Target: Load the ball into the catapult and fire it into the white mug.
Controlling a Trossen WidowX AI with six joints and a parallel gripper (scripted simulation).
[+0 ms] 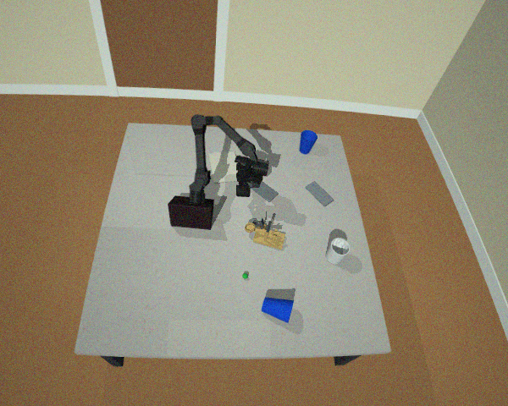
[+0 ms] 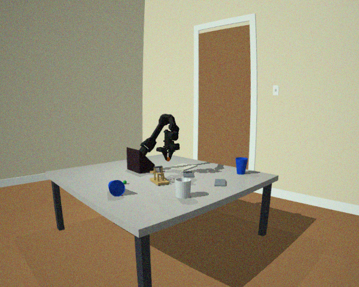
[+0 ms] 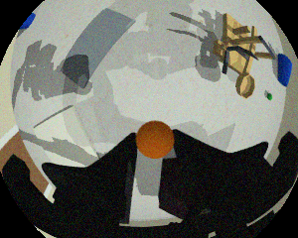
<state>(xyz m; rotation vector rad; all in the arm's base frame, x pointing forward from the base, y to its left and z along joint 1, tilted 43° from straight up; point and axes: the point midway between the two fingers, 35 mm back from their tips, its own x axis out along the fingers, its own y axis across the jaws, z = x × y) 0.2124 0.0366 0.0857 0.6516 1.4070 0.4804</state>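
The wooden catapult lies 90 mm ahead of my gripper tip, 180 mm to the right of it and 50 mm below it. Also, from my gripper tip: orange ball 10 mm above; green ball 10 mm behind, 400 mm to the right, 90 mm below; pale sheet 60 mm behind, 240 mm to the left, 100 mm below.
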